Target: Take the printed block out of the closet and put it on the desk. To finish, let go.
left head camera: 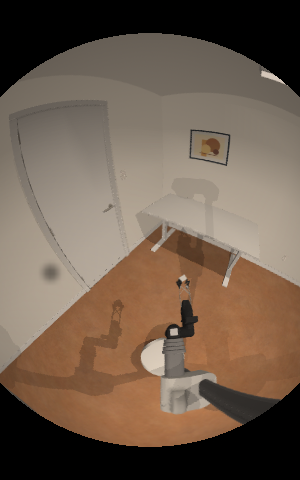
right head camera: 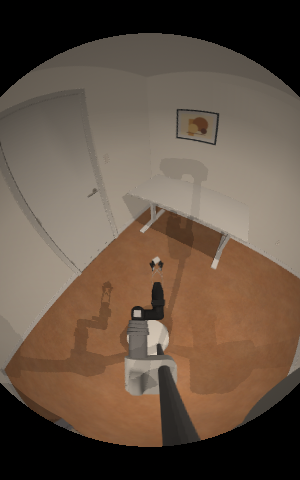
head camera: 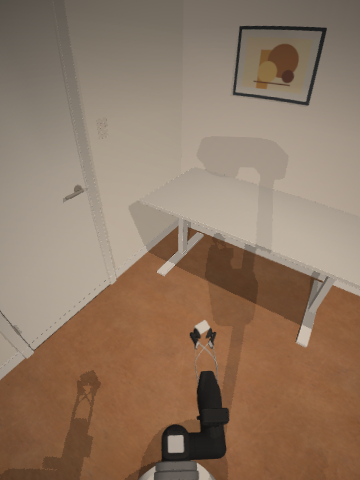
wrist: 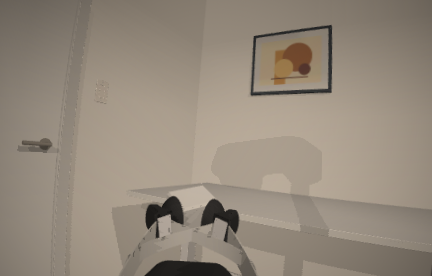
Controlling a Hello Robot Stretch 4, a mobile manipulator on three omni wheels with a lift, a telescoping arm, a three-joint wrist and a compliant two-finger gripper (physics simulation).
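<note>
The printed block is small and white. It sits between the fingertips of my gripper, which is shut on it. In the wrist view the black finger pads hide the block's lower part. The white desk stands against the back wall, ahead of the gripper. In the head view the gripper and block show over the floor, short of the desk's front edge. The closet does not show in these frames.
A closed door with a lever handle is in the left wall. The desk's legs reach the brown floor on long feet. A framed picture hangs above the desk.
</note>
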